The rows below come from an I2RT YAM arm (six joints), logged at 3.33 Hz.
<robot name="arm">
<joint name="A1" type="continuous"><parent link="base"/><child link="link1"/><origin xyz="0.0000 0.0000 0.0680" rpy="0.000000 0.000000 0.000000"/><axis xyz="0 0 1"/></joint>
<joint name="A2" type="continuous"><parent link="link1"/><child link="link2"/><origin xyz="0.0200 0.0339 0.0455" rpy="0.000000 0.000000 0.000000"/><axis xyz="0 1 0"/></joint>
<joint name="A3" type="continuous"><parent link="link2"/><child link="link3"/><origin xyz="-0.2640 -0.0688 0.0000" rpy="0.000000 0.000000 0.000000"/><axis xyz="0 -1 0"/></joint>
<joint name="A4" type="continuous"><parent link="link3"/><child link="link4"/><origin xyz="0.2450 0.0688 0.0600" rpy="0.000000 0.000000 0.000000"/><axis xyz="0 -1 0"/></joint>
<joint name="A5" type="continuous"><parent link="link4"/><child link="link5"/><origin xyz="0.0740 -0.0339 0.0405" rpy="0.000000 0.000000 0.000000"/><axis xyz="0 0 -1"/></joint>
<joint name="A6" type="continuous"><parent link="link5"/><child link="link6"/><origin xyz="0.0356 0.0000 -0.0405" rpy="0.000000 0.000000 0.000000"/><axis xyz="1 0 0"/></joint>
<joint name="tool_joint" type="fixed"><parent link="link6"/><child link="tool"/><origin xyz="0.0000 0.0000 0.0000" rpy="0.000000 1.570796 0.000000"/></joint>
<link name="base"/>
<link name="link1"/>
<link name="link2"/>
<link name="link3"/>
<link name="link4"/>
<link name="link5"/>
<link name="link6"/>
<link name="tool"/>
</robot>
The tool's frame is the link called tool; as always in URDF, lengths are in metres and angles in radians. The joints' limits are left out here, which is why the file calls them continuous.
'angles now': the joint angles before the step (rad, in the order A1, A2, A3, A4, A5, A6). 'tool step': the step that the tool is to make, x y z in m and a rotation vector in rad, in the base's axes. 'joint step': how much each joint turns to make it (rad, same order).
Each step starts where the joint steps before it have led.
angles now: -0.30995, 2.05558, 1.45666, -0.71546, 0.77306, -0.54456
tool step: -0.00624, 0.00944, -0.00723, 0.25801, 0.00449, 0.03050
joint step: 0.00039, -0.00001, 0.00000, -0.09919, -0.24528, 0.02595
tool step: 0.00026, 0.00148, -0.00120, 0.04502, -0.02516, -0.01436
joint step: 0.00001, 0.00001, -0.00150, -0.00040, -0.04770, 0.02519
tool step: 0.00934, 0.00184, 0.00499, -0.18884, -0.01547, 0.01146
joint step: 0.02440, -0.00001, -0.00004, 0.08435, 0.17510, -0.02596
